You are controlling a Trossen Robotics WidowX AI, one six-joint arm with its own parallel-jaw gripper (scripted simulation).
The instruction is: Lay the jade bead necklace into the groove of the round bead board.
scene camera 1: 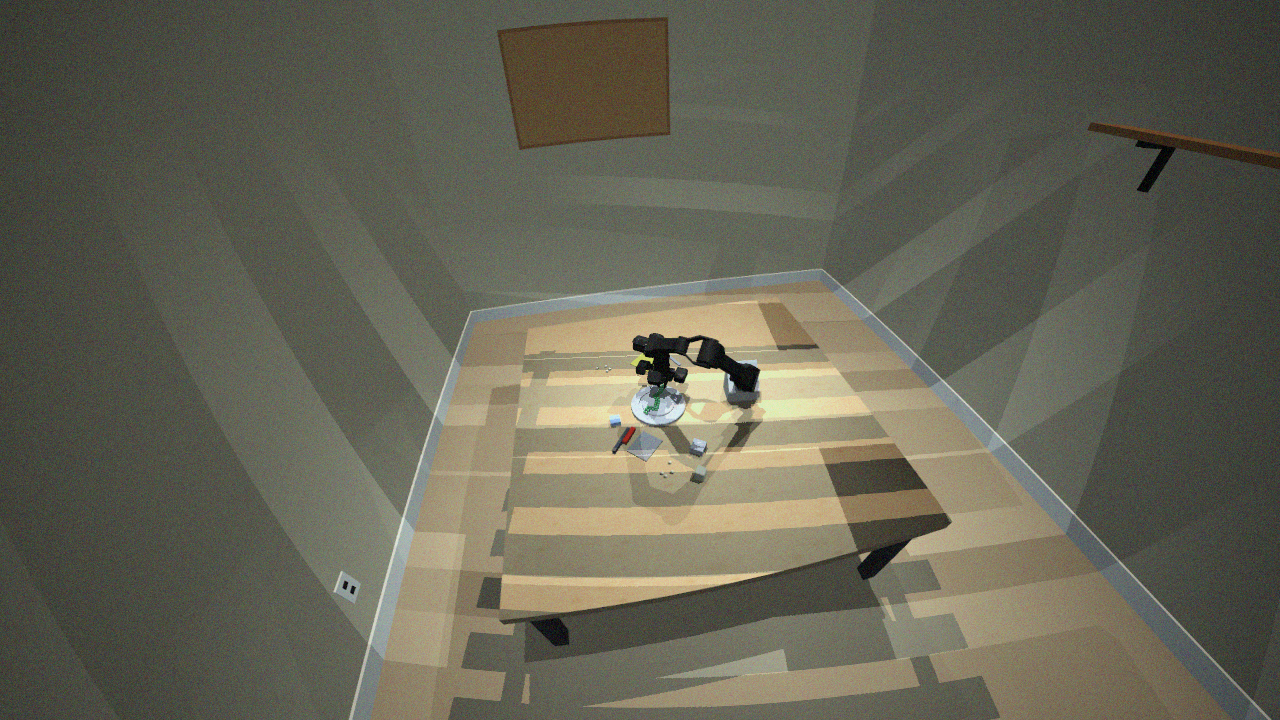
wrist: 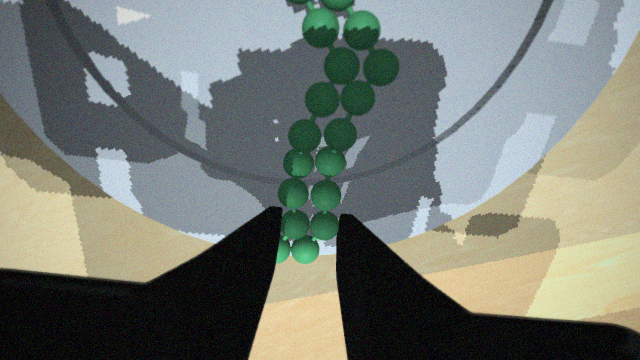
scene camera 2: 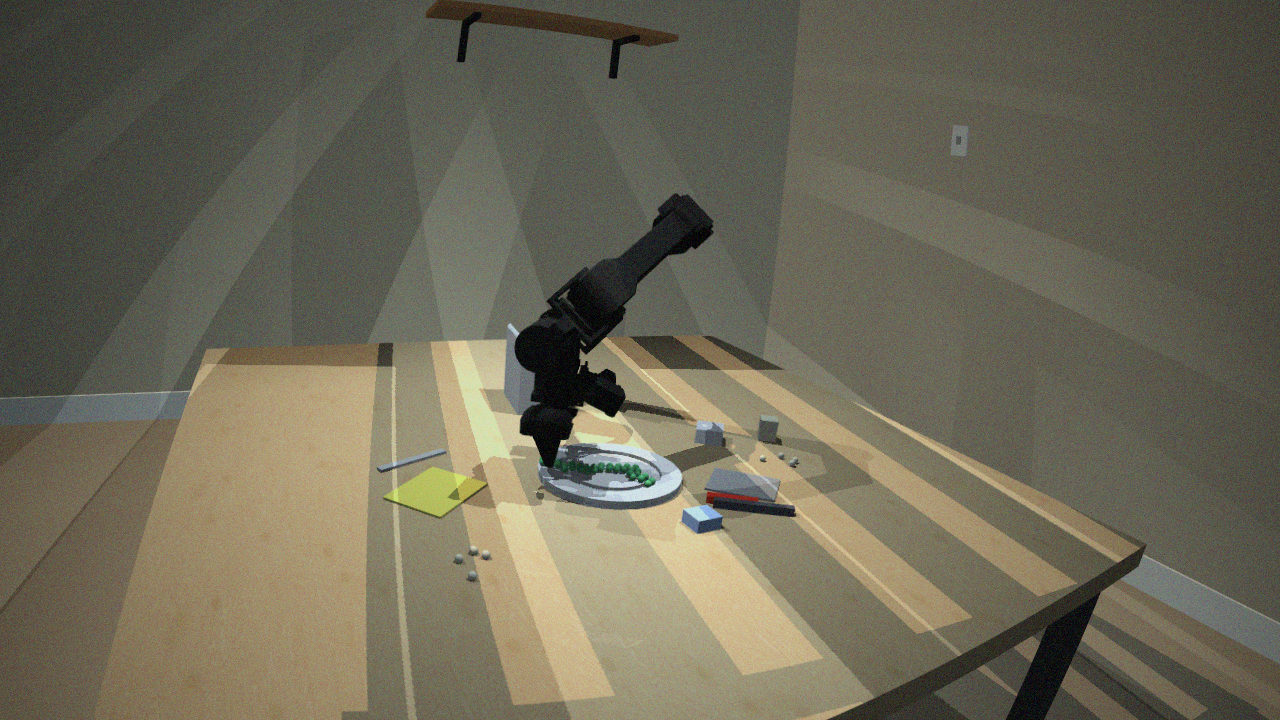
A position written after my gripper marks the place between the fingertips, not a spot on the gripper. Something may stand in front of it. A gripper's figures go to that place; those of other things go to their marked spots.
Labels:
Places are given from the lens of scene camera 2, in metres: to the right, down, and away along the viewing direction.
my gripper (scene camera 2: 550, 463): -0.12, 0.14, 1.00
yellow sheet (scene camera 2: 436, 492): -0.26, 0.17, 0.89
grey plate (scene camera 2: 765, 488): 0.18, 0.18, 1.02
round grey bead board (scene camera 2: 617, 481): -0.03, 0.16, 0.97

